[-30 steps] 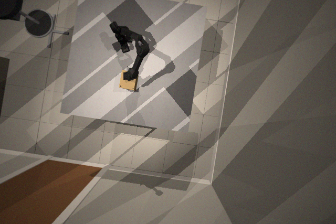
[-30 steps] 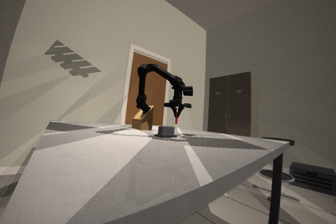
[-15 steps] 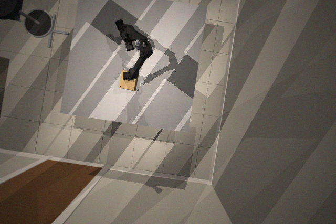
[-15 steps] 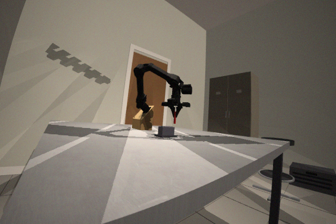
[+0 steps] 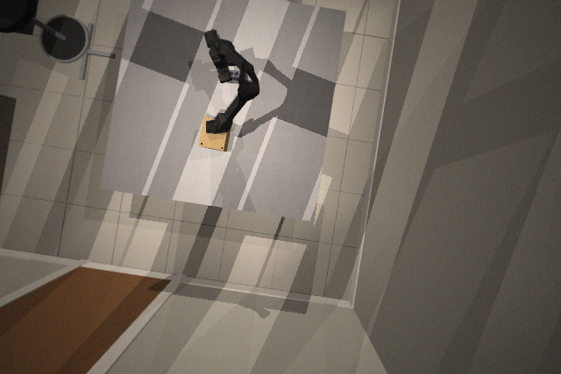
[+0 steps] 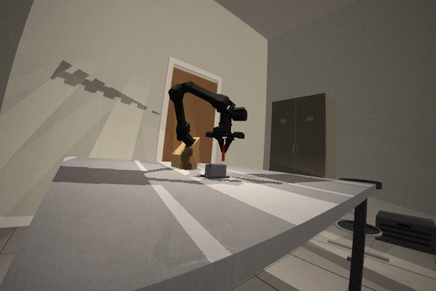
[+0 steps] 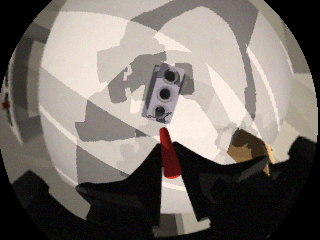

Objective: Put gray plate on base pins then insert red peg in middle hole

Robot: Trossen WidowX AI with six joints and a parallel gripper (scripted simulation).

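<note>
Now: gripper tip 7 cm above the gray plate, 6 cm to the left of it and 1 cm short of it. The rest, counted from my gripper tip: red peg right at my gripper tip.
</note>
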